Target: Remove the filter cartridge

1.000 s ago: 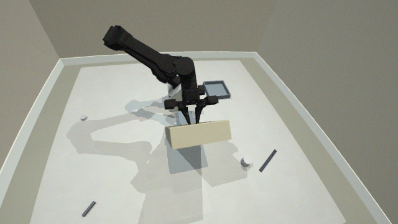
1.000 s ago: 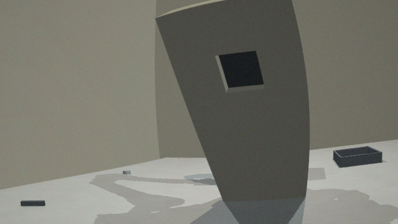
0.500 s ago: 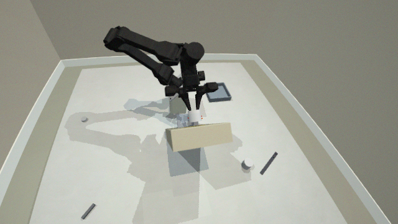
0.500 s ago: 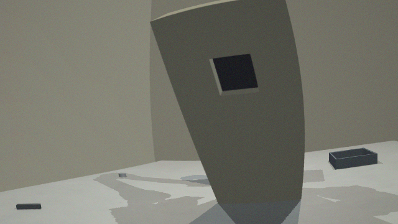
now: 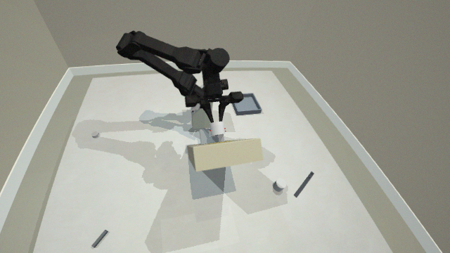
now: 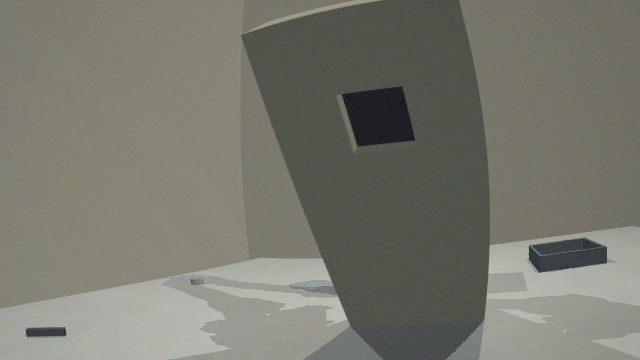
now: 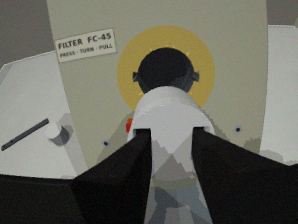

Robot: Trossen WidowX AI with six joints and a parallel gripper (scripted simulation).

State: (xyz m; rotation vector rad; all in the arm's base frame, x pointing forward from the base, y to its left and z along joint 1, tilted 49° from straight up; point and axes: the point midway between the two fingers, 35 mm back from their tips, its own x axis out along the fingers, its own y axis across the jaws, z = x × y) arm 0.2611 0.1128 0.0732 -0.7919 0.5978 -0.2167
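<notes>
Now: gripper tip 10 mm short of the round filter cartridge and 10 mm above it. From my gripper tip the other things lie so: tray (370 mm behind, 260 mm to the left, 260 mm below); then service panel (30 mm ahead, 100 mm below).
</notes>
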